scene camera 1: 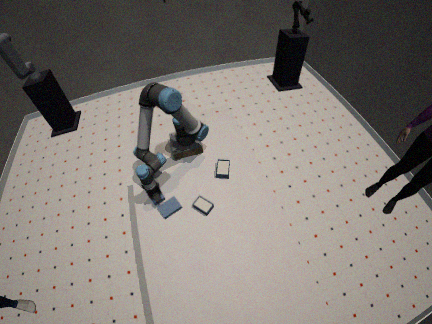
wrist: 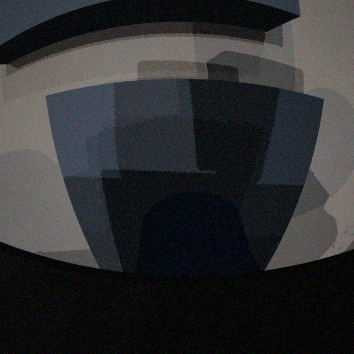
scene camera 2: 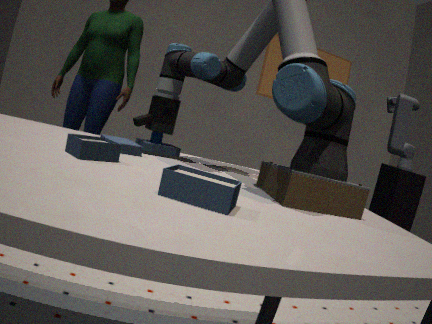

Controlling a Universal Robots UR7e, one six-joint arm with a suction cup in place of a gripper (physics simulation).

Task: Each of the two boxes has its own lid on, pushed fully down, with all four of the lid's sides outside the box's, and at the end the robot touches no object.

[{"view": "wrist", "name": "blue-grey lid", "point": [122, 146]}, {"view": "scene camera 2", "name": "blue box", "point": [205, 190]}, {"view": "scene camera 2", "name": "blue box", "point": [83, 147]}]
